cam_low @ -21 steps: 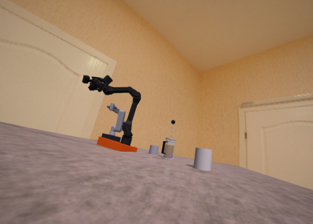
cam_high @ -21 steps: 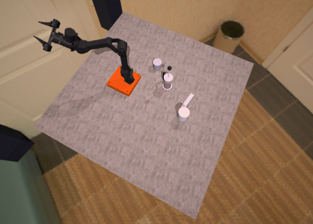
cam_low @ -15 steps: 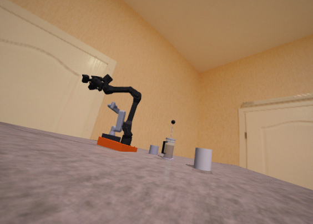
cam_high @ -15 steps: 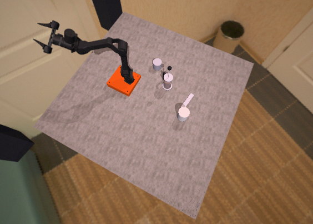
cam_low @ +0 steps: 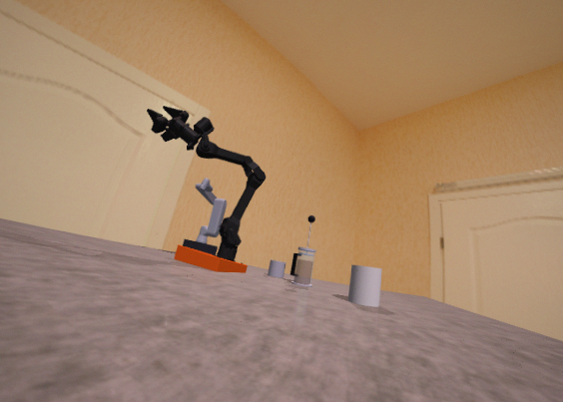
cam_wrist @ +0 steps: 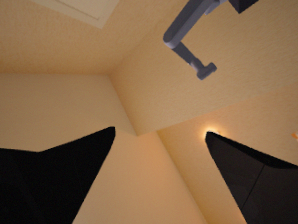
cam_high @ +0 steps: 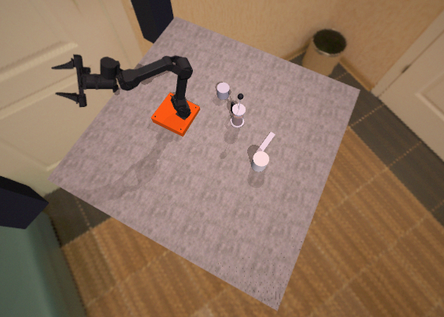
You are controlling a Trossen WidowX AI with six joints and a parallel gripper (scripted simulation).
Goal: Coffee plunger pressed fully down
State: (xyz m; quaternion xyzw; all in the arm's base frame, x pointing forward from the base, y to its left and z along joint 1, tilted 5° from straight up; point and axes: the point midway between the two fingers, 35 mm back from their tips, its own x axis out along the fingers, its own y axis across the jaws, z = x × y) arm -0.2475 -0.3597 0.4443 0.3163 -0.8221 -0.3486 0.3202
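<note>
The coffee press lies 50 cm ahead of my gripper tip, 50 cm to the left of it and 41 cm below it.
</note>
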